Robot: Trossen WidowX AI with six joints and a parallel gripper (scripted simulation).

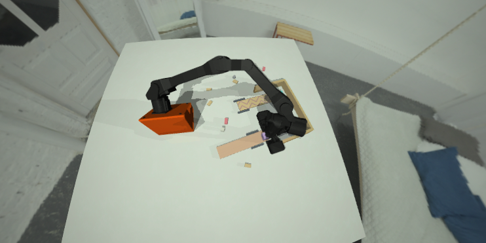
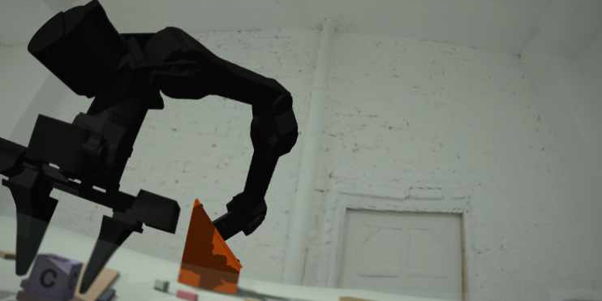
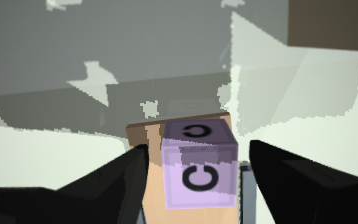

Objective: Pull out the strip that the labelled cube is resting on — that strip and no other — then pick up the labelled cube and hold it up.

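Now: gripper tip 11 cm past the peach-coloured strip, 3 cm to the left of it and 1 cm above it. The rest, counted from my gripper tip: cube 1 cm above; grey ball 14 cm behind, 36 cm to the left, 1 cm below.
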